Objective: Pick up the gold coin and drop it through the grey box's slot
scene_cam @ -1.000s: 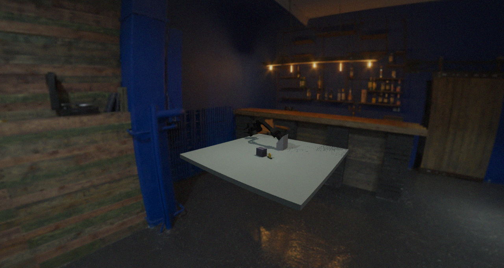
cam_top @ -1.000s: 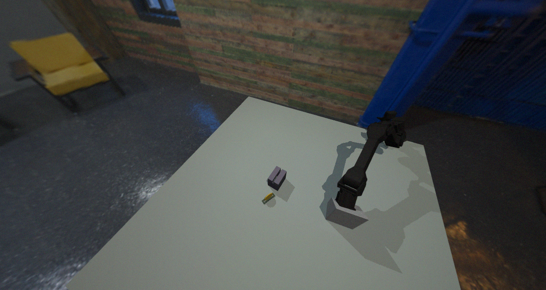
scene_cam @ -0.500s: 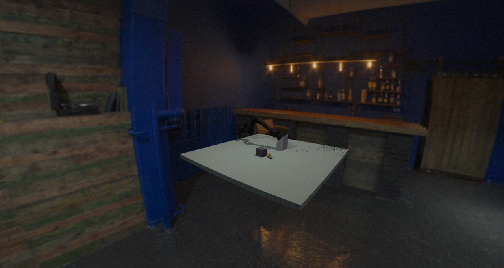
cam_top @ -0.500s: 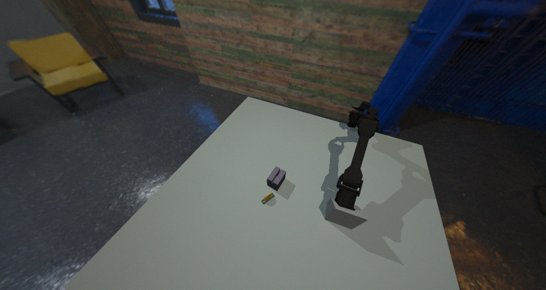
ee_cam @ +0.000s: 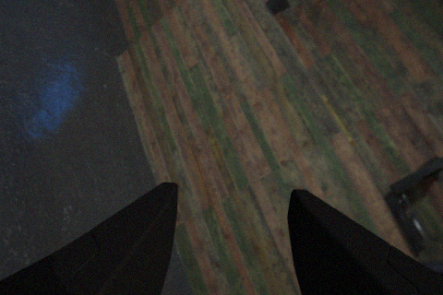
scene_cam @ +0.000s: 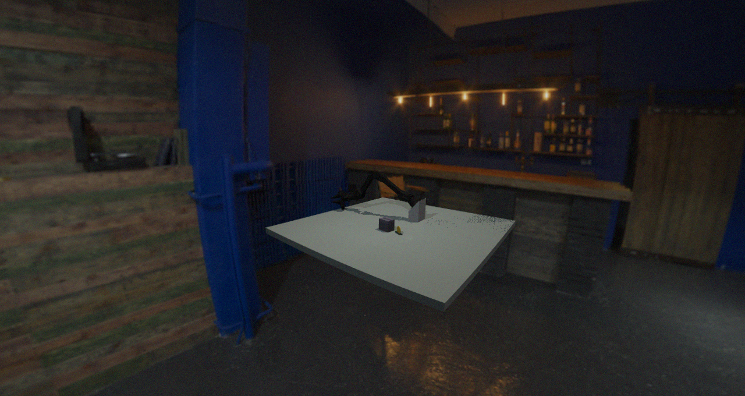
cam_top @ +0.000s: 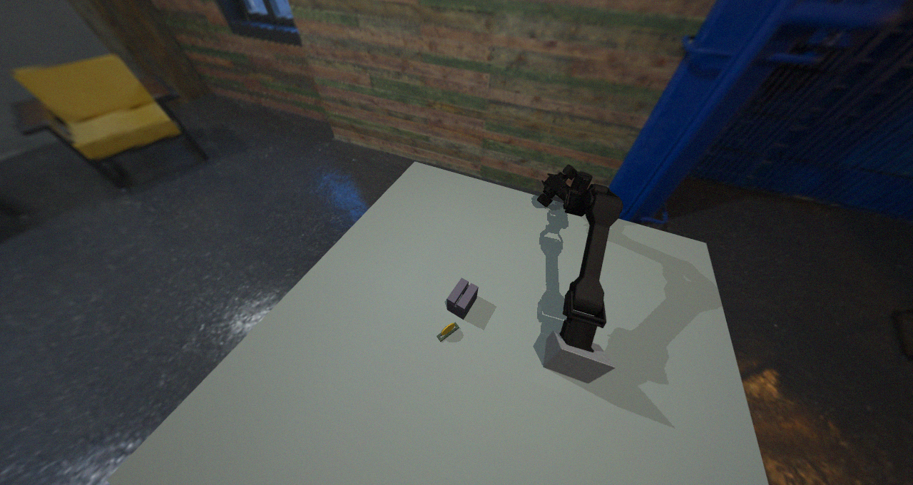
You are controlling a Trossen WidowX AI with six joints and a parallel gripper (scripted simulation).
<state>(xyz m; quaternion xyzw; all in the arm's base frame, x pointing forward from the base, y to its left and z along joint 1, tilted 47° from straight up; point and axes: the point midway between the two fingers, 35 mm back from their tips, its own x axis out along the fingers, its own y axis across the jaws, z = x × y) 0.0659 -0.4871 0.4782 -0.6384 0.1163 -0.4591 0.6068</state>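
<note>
My gripper tip is now 730 mm to the right of the gold coin, 240 mm short of it and 60 mm above it.
</note>
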